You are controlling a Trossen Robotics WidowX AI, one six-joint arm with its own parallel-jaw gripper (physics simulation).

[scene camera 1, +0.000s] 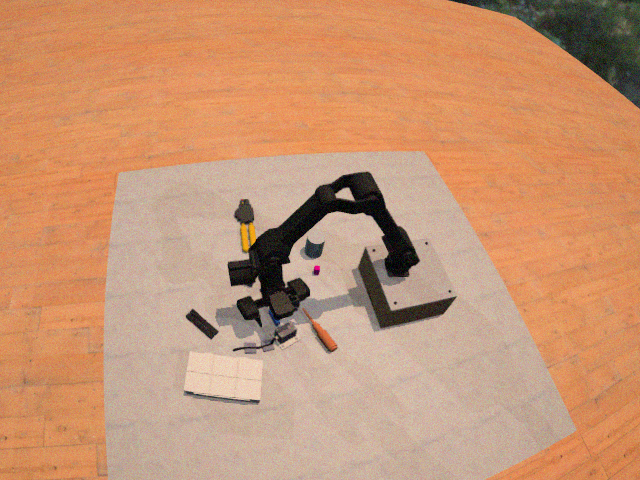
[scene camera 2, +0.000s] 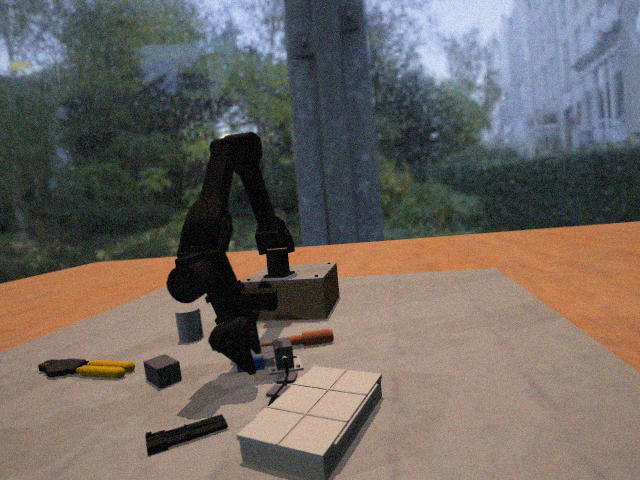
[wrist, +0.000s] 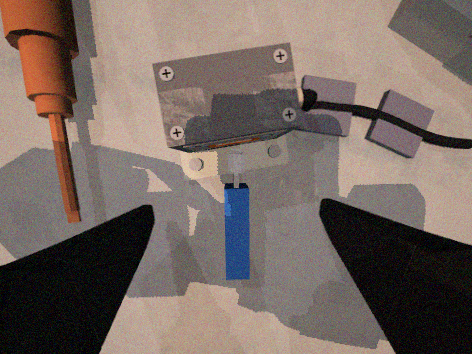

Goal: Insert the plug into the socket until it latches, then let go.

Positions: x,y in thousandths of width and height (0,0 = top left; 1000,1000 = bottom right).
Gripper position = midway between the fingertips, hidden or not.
The gripper (scene camera 2: 401,757) is open and holds nothing. Also in view: a blue plug (wrist: 501,552). A dark cube (scene camera 2: 254,774) and an orange-handled screwdriver (wrist: 101,123) rest on the table. Further things: a socket (scene camera 2: 443,730) and a white tiled block (scene camera 1: 374,791).
The gripper also shows in scene camera 1 (scene camera 1: 430,668) and in the wrist view (wrist: 503,592). The socket shows as well in the wrist view (wrist: 526,281). The white tiled block shows as well in the wrist view (wrist: 923,97). The wrist view does not show the dark cube: it is out of frame.
